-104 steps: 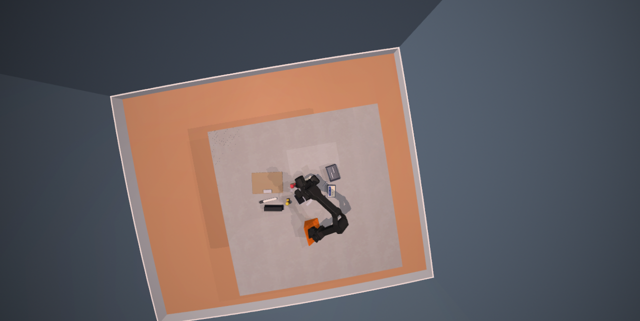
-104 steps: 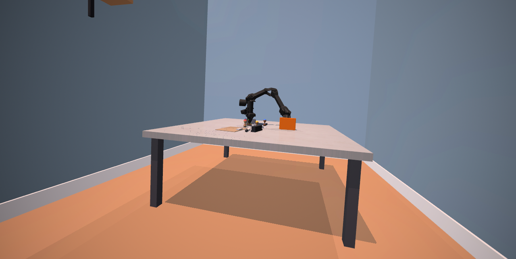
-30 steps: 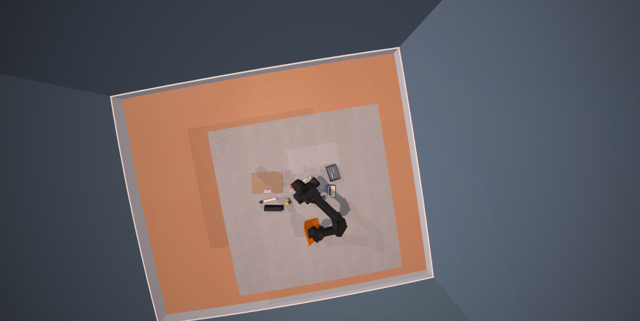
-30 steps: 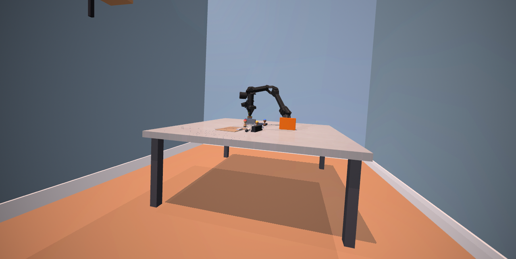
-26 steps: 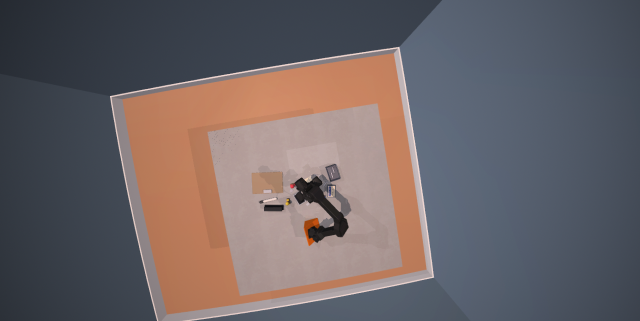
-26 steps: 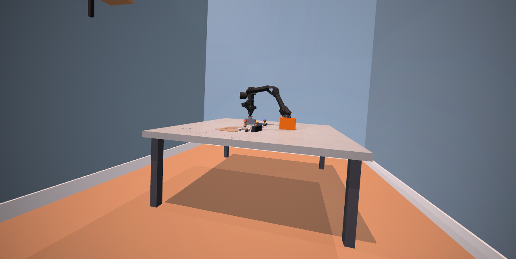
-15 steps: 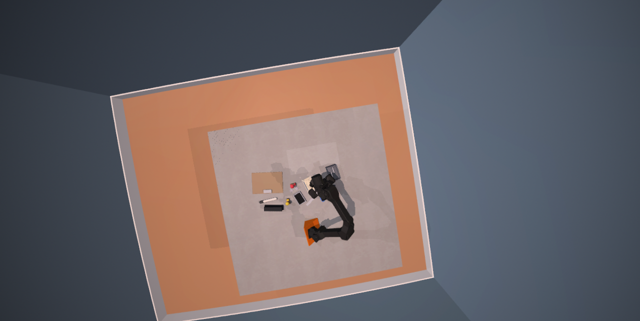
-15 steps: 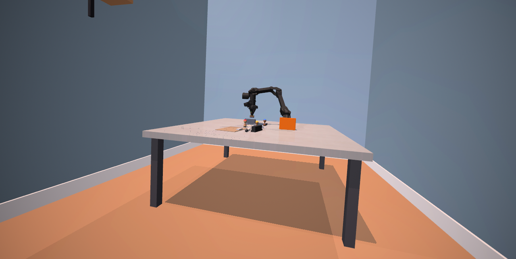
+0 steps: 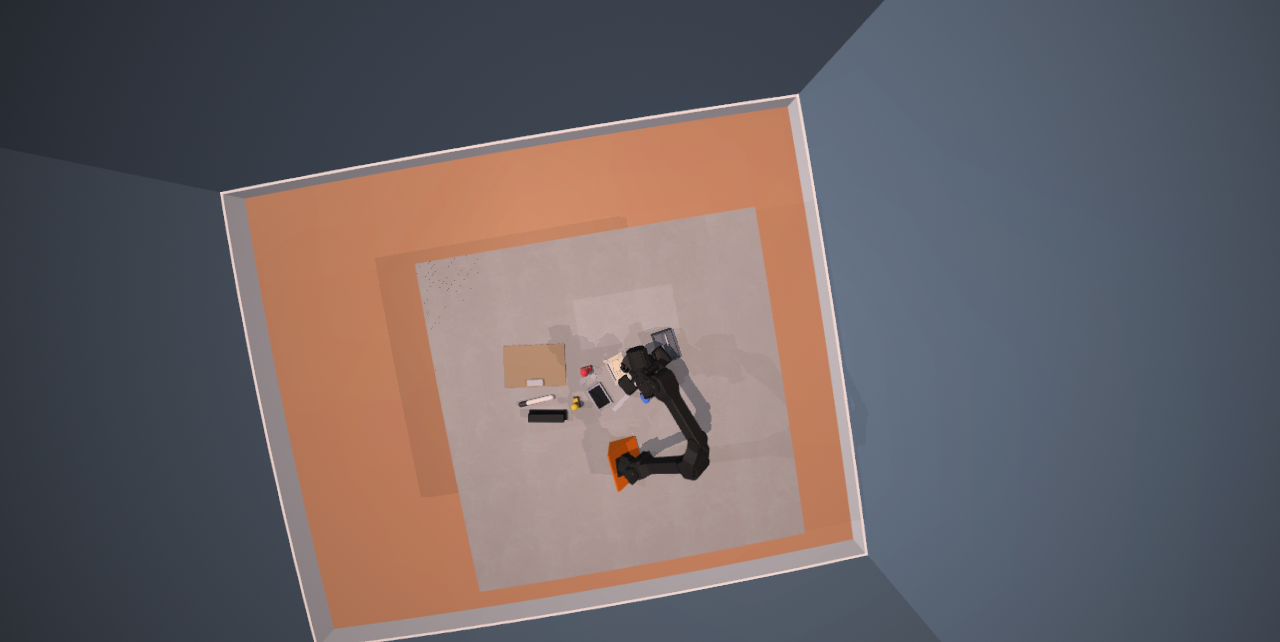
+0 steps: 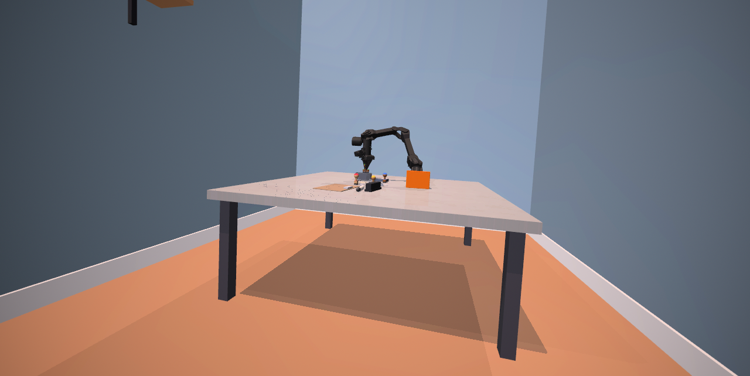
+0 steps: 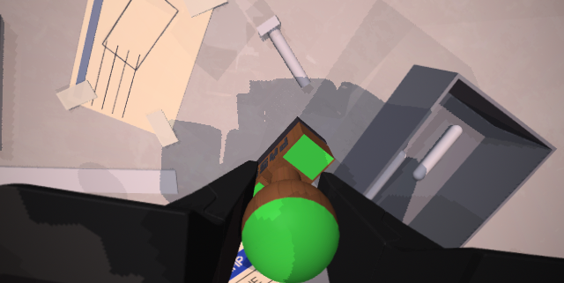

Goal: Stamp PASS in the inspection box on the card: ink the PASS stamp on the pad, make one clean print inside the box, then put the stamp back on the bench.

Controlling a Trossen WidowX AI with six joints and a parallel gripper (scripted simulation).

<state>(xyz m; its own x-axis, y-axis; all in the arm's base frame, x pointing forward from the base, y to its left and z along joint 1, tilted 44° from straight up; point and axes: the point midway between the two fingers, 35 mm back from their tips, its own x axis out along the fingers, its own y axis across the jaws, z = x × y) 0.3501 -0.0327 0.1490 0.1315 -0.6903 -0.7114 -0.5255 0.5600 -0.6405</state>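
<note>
Now: gripper tip 9 cm to the left of the dark tray, 7 cm above it and 4 cm short of it. Round my gripper tip: cream card 10 cm to the left, 8 cm below, 2 cm behind; then pass stamp right at my gripper tip; then blue stamp 14 cm behind, 6 cm below, 1 cm to the left.
</note>
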